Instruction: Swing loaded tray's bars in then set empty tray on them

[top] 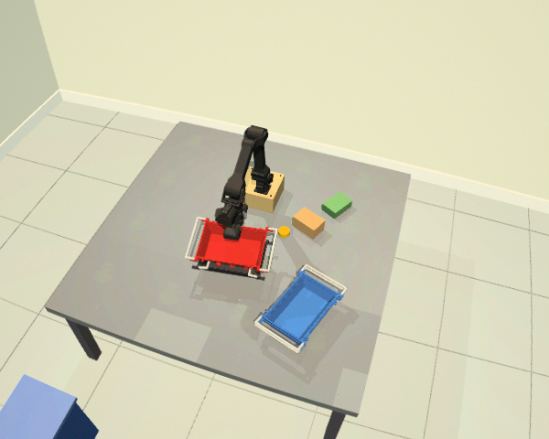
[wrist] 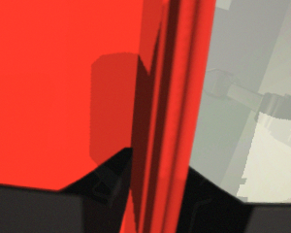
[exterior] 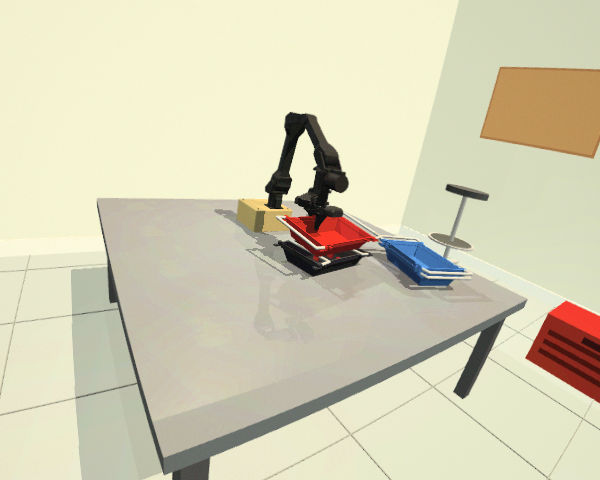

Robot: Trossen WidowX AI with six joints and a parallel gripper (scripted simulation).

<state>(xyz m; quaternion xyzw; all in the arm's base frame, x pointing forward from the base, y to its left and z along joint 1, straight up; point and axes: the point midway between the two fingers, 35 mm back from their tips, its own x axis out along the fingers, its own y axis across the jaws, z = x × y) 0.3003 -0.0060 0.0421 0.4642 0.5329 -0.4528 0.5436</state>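
The red tray lies 8 cm ahead of my gripper tip, 2 cm above it and 1 cm to the left of it. From my gripper tip the other things lie so: orange block: 25 cm to the left, 23 cm behind, 7 cm below; then green block: 39 cm behind, 34 cm to the left, 8 cm below; then yellow disc: 16 cm to the left, 16 cm behind, 9 cm below.
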